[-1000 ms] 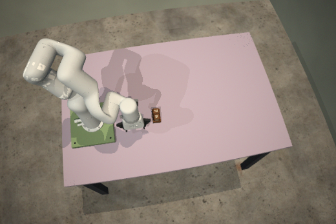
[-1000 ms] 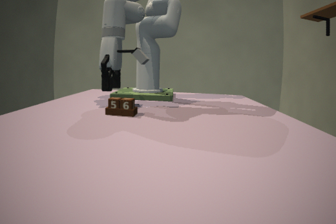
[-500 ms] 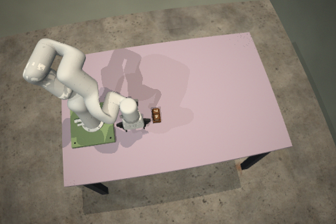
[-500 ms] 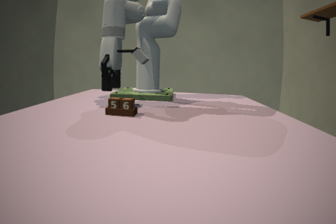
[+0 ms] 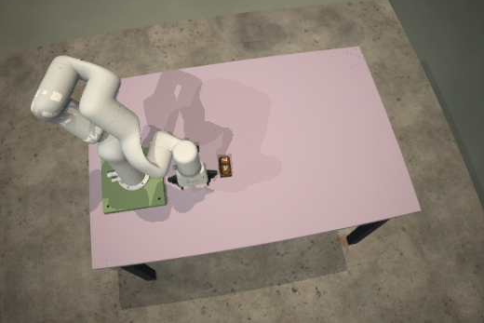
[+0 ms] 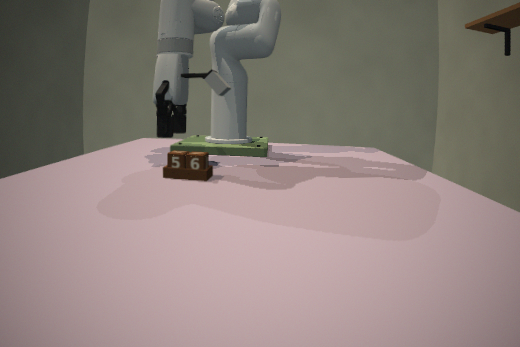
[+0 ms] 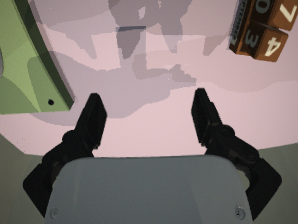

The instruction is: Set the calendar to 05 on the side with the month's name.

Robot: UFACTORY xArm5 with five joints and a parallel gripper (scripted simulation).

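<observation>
The cube is 12 cm ahead of my hand, 4 cm to the left of it and 4 cm below it. Round my hand: brown calendar tray 12 cm ahead, 5 cm to the left, 6 cm below.
</observation>
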